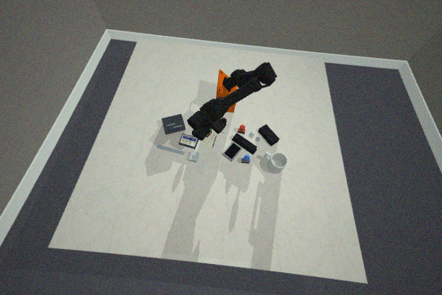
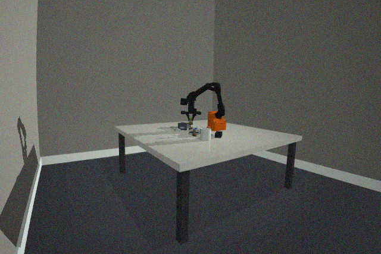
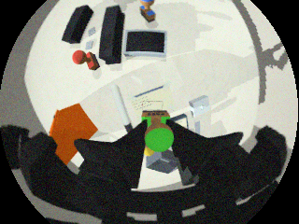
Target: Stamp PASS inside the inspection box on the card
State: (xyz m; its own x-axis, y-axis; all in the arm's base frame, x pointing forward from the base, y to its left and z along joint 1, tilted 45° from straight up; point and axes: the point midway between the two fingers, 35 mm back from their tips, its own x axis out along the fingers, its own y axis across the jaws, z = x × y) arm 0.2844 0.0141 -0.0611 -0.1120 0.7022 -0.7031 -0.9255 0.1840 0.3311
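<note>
The pale card is 9 cm below my gripper tip and 1 cm to the left of it. Round my gripper tip: ink pad: 14 cm to the left, 8 cm below, 4 cm ahead; green stamp: right at my gripper tip; yellow stamp: 8 cm to the right, 7 cm below, 5 cm behind.
</note>
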